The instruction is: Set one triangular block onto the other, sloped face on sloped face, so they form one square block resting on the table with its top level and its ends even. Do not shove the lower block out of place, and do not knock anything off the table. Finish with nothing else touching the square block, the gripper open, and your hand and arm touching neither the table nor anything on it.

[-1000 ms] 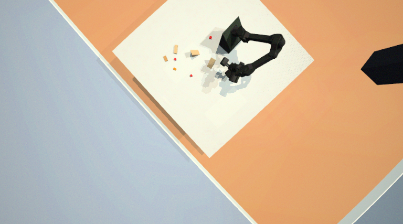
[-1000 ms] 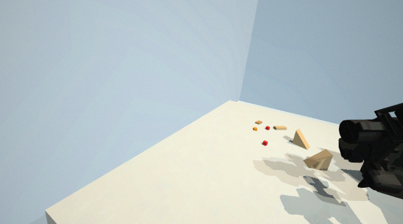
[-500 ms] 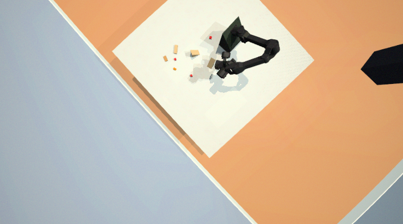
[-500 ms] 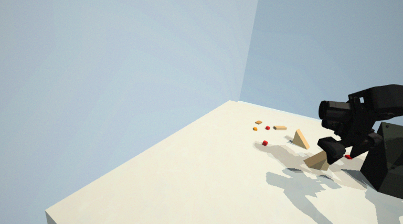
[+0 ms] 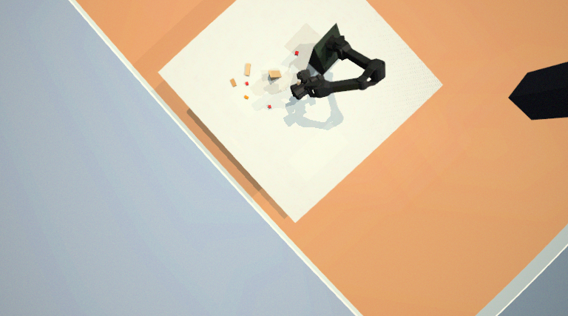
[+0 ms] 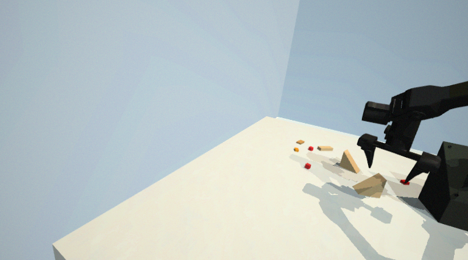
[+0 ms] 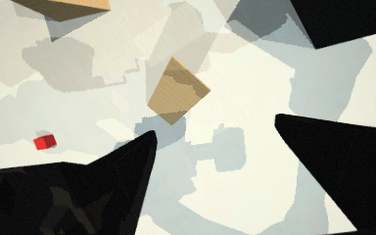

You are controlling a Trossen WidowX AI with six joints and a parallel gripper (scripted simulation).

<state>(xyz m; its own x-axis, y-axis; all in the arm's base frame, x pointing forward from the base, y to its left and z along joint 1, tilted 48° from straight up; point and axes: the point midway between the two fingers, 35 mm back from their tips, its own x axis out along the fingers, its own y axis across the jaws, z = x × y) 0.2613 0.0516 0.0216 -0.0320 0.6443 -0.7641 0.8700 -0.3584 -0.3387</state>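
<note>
The triangular block is 80 mm below my gripper tip, 40 mm to the right of it and 10 mm ahead of it. The rest, counted from my gripper tip: orange cube: 260 mm ahead, 250 mm to the right, 90 mm below; then red cube: 190 mm to the right, 160 mm behind, 90 mm below.
</note>
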